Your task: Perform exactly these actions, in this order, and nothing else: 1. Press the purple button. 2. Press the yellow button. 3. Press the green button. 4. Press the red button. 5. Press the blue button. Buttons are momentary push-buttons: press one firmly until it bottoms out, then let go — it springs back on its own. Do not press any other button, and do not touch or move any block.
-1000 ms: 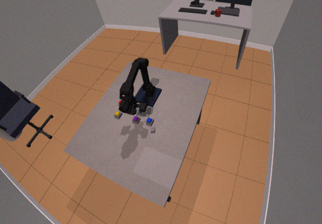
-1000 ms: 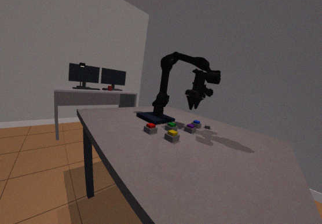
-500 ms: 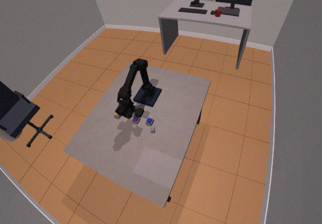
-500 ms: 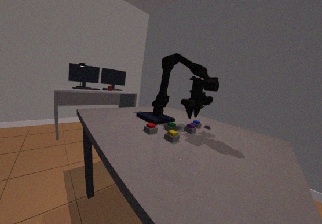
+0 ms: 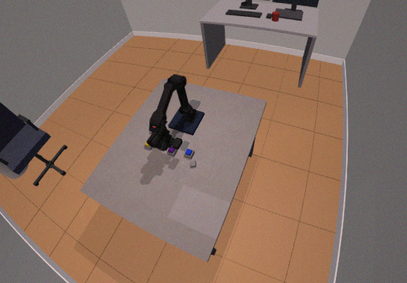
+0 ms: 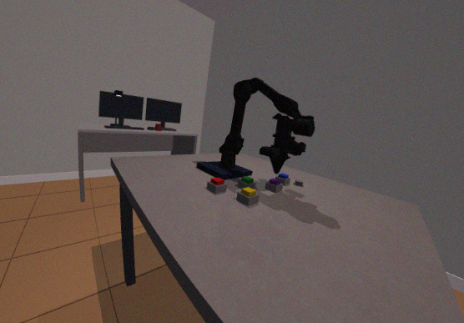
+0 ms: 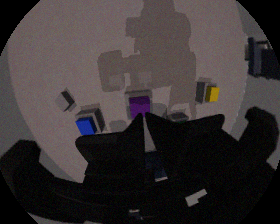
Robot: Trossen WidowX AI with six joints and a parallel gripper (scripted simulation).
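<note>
Right now the purple button is 3 cm below my gripper tip. Also, from my gripper tip: green button: 7 cm behind, 8 cm to the right, 3 cm below; blue button: 1 cm behind, 11 cm to the left, 3 cm below; yellow button: 1 cm behind, 17 cm to the right, 3 cm below.
</note>
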